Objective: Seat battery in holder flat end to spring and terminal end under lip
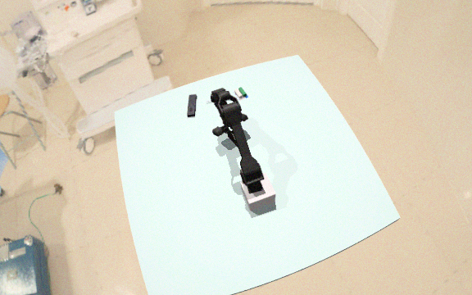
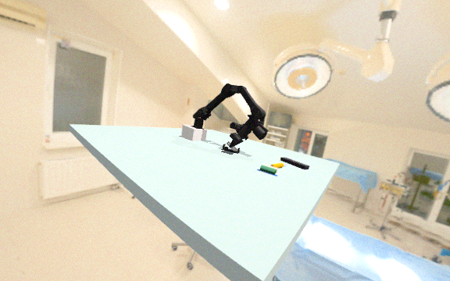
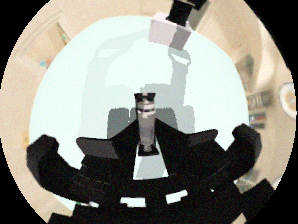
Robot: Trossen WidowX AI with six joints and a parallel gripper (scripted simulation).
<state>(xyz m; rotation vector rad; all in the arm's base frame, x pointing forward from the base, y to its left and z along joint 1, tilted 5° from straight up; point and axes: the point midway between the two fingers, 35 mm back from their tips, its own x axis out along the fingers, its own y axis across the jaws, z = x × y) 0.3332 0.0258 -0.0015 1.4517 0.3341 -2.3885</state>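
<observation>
The battery lies 1 cm ahead of my gripper tip and 1 cm above it. Also, from my gripper tip: black bar: 32 cm ahead, 19 cm to the left, 1 cm below.
</observation>
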